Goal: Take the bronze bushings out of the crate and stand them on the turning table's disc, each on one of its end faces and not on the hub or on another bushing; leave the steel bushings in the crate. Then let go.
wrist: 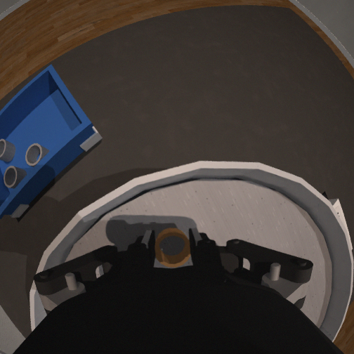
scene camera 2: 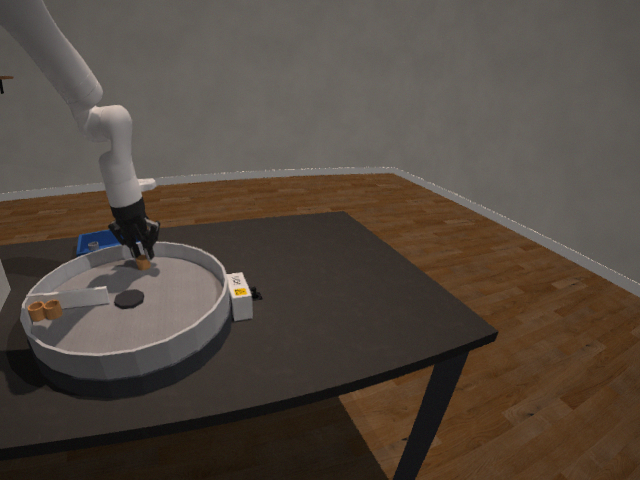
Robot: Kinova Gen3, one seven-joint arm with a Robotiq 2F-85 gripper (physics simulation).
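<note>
My gripper is shut on a bronze bushing, held upright over the back part of the turning table's disc. Whether its lower end touches the disc I cannot tell. Two more bronze bushings stand upright side by side at the disc's left, in front of the white divider. The dark hub is at the disc's middle. Several steel bushings are in the blue crate; one steel bushing also shows in the scene view.
A raised pale rim surrounds the disc. A white divider stands on the left from the rim toward the hub. A white box with a yellow label adjoins the rim's right side. The crate is behind the turning table at the left.
</note>
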